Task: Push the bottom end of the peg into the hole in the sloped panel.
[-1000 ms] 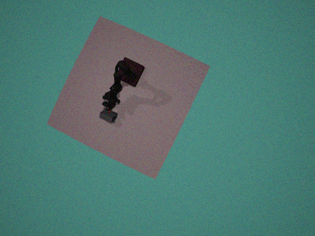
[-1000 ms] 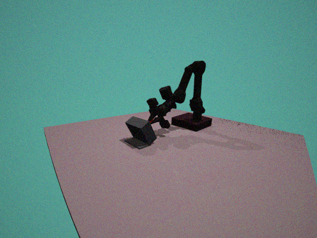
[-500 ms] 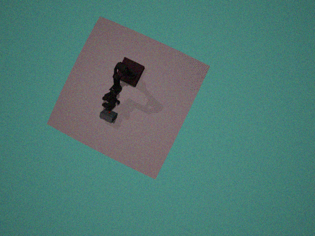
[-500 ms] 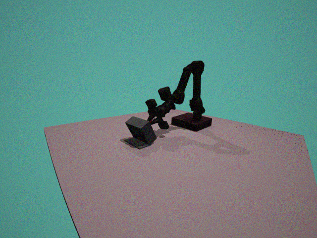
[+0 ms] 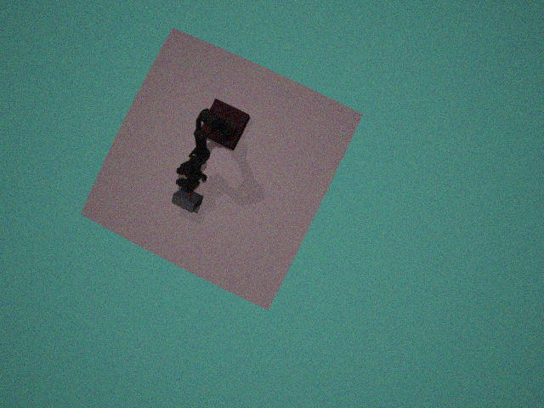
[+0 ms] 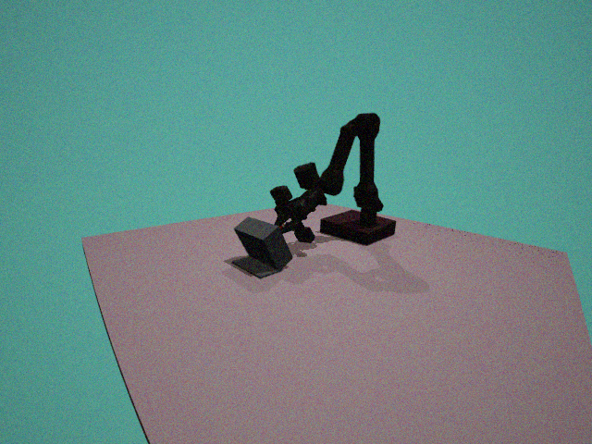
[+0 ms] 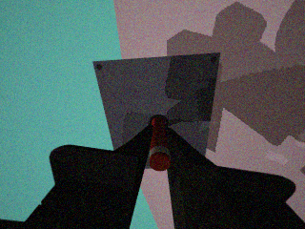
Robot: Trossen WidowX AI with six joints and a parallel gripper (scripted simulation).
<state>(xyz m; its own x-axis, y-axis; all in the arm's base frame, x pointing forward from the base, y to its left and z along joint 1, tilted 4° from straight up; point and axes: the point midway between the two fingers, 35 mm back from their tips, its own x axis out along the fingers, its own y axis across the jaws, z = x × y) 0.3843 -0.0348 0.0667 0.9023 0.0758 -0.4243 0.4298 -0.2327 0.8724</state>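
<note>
The red peg lies 10 mm behind my gripper tip and 10 mm above it. The rest, counted from my gripper tip: sloped panel (40 mm ahead, 20 mm below).
</note>
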